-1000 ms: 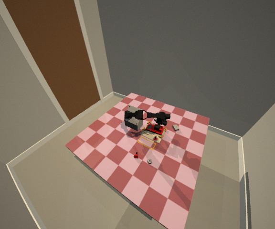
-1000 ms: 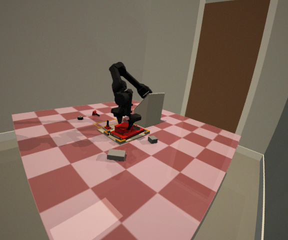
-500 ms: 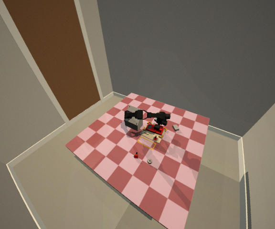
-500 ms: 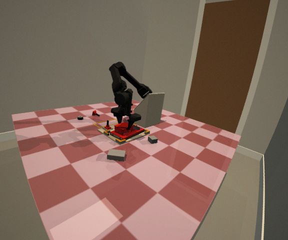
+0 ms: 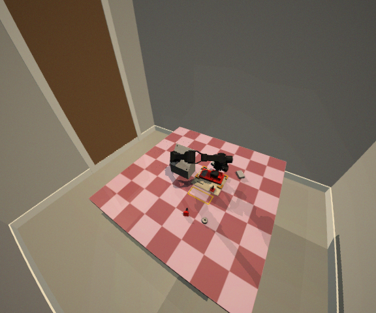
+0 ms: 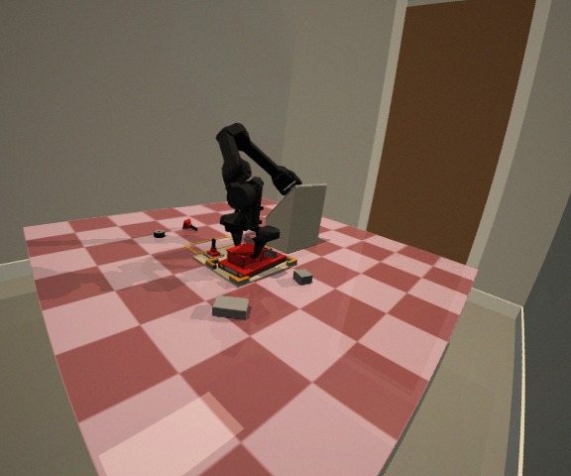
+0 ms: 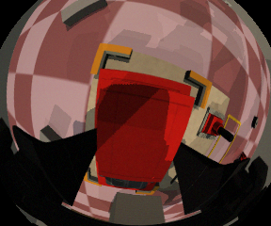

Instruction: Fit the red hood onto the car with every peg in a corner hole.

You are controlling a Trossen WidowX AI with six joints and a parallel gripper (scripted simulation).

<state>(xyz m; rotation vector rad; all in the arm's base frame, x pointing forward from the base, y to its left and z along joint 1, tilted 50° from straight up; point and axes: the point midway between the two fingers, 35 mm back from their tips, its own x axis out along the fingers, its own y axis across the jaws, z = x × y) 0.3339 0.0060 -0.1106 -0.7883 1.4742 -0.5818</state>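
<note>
Now: gripper tip 10 mm below the red hood. Also, from my gripper tip: grey engine block: 30 mm below; dark ring: 390 mm to the right, 100 mm ahead, 40 mm below.
</note>
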